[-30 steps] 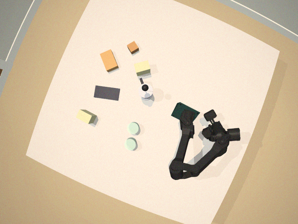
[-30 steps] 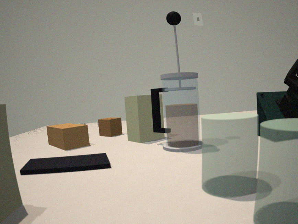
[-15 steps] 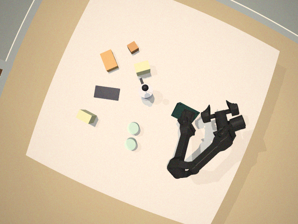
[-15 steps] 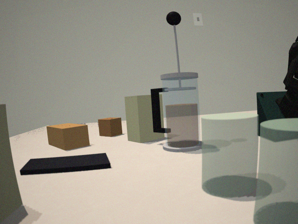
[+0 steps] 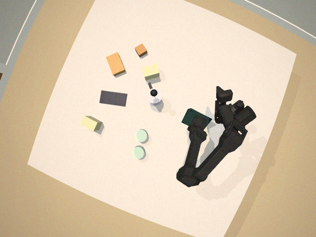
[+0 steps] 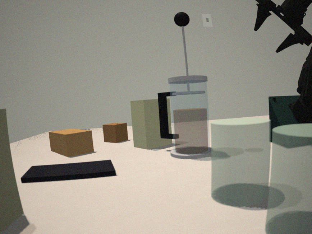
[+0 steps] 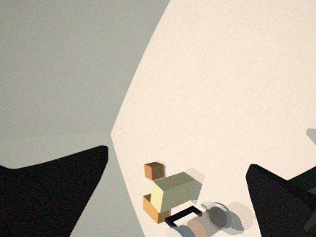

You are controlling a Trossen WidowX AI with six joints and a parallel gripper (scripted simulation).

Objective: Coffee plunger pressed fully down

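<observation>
Right now the glass coffee press is 27 cm ahead of my gripper tip, 13 cm below it and 8 cm to the left of it.
</observation>
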